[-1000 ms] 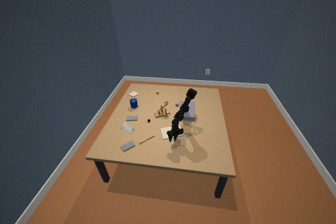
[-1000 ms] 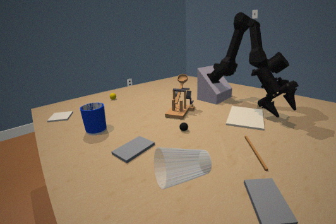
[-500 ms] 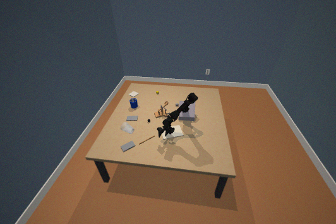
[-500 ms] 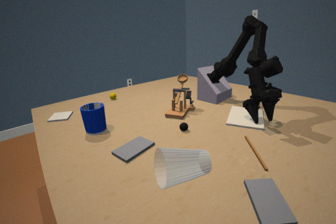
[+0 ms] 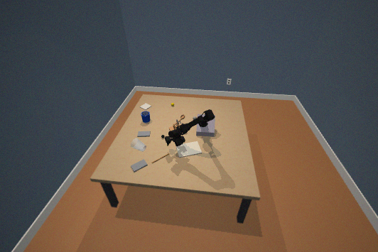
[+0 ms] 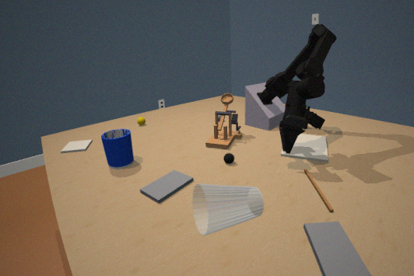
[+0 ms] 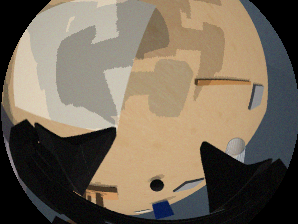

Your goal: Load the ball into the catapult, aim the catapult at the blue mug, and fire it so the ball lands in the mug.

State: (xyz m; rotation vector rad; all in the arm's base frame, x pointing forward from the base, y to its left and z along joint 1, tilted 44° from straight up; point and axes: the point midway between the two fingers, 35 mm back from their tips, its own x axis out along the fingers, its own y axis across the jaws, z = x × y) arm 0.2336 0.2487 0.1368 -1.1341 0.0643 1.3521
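Now: the wooden catapult 2 cm behind my gripper tip, 27 cm to the right of it and 4 cm above it. Round my gripper tip: black ball (12 cm ahead, 12 cm to the right, 2 cm below); then wooden stick (7 cm ahead, 14 cm to the left, 3 cm below); then white sheet (15 cm behind, 1 cm to the right, 3 cm below).
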